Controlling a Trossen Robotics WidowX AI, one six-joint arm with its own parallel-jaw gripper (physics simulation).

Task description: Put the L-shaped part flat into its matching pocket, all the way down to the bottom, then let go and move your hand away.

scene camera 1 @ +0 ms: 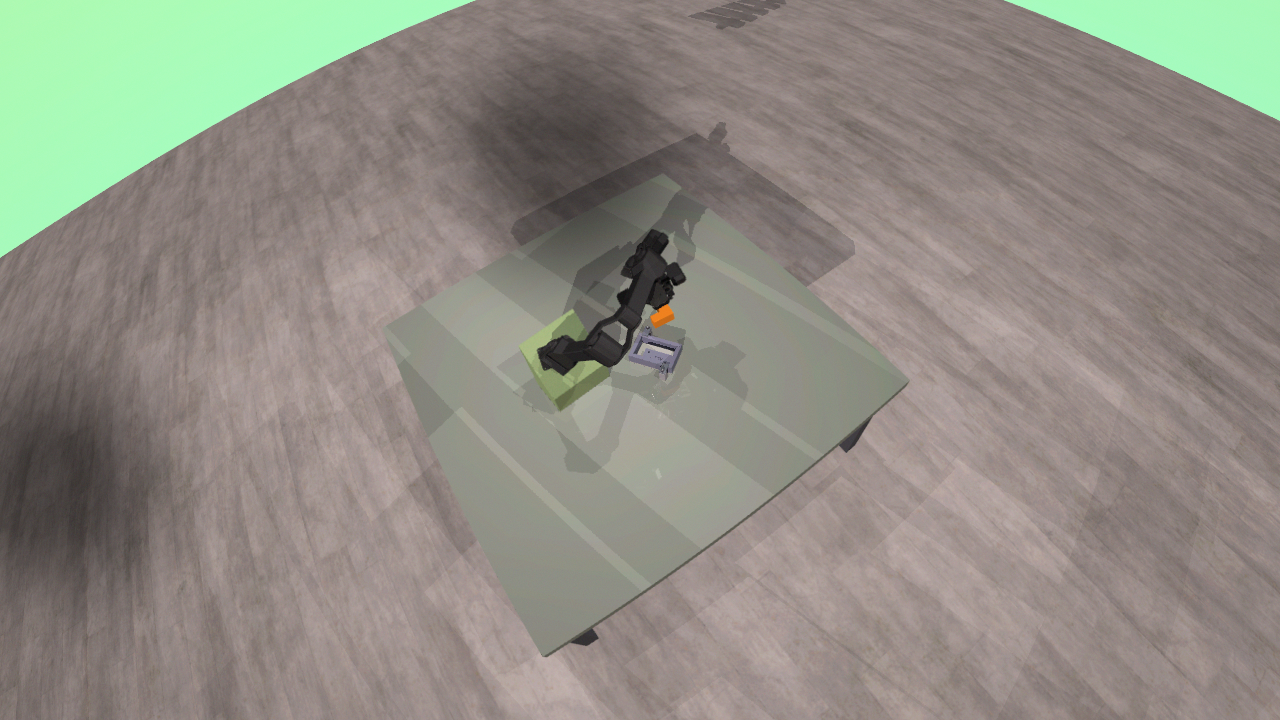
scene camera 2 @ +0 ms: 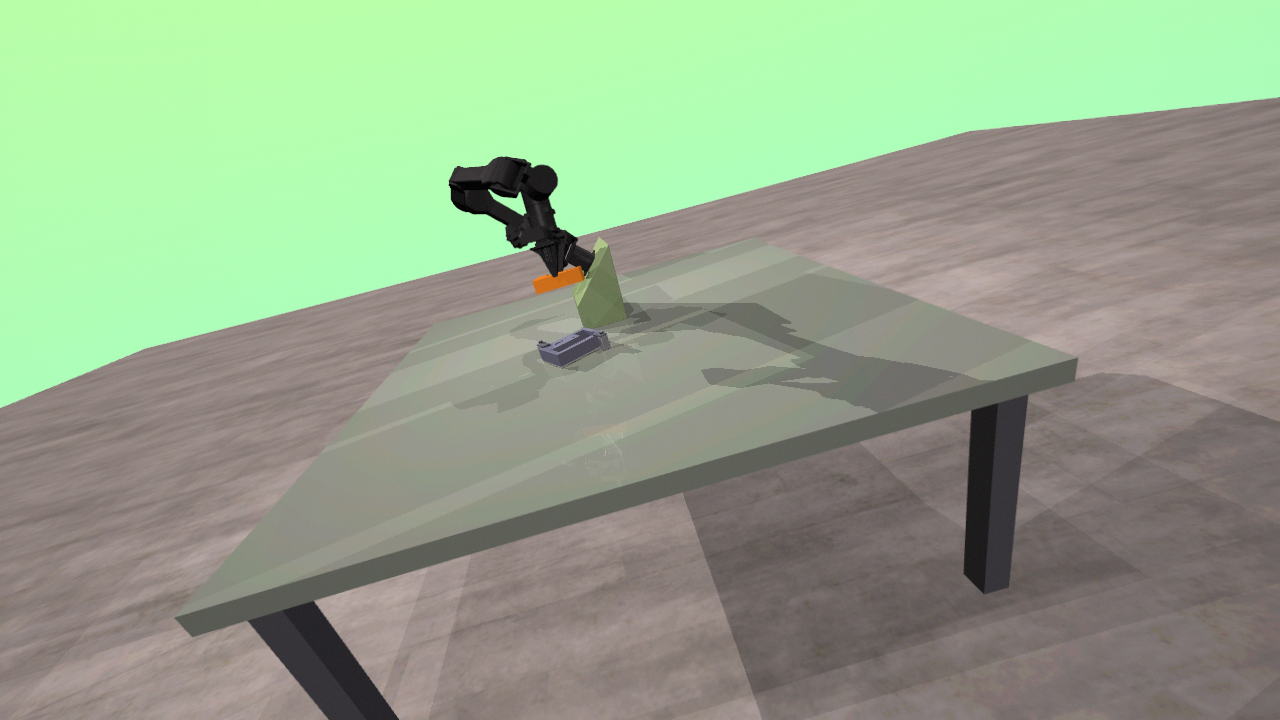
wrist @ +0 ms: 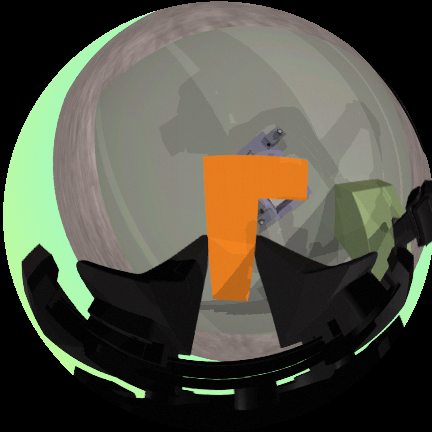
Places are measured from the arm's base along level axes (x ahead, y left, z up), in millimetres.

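Pixels of known places: gripper, fingertip midpoint: (scene camera 2: 557, 276) (wrist: 231, 241); arm's base, link origin: (scene camera 1: 550, 356) (scene camera 2: 589, 263) (wrist: 399, 233).
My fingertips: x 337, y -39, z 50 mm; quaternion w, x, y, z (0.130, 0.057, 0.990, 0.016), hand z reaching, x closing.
Ahead of a thing's pixels: the offset from my fingertips to its top centre. Level surfaces: height alone.
The orange L-shaped part {15 mm back, 1 mm left, 12 mm up} (scene camera 1: 662, 317) (scene camera 2: 557, 281) (wrist: 232, 195) is held in my gripper (wrist: 231, 241) (scene camera 2: 556, 273), which is shut on its long leg. In scene camera 2 the part hangs well above the table, clear of the fixture. Its short leg points right in the wrist view. The grey-violet fixture with the pocket {45 mm back, 24 mm right, 158 mm down} (scene camera 1: 641, 361) (scene camera 2: 573, 351) (wrist: 259, 143) sits on the table below; in the wrist view it lies beyond the part, turned at an angle to it and partly hidden by it. Its pocket shows open in scene camera 1.
A green wedge-shaped block (scene camera 1: 580, 391) (scene camera 2: 602, 295) (wrist: 357, 215) stands at the arm's base, beside the fixture. All stand on the grey-green table {206 mm down} (scene camera 1: 716, 465) (scene camera 2: 429, 447). Small bolted brackets rise from the fixture's ends.
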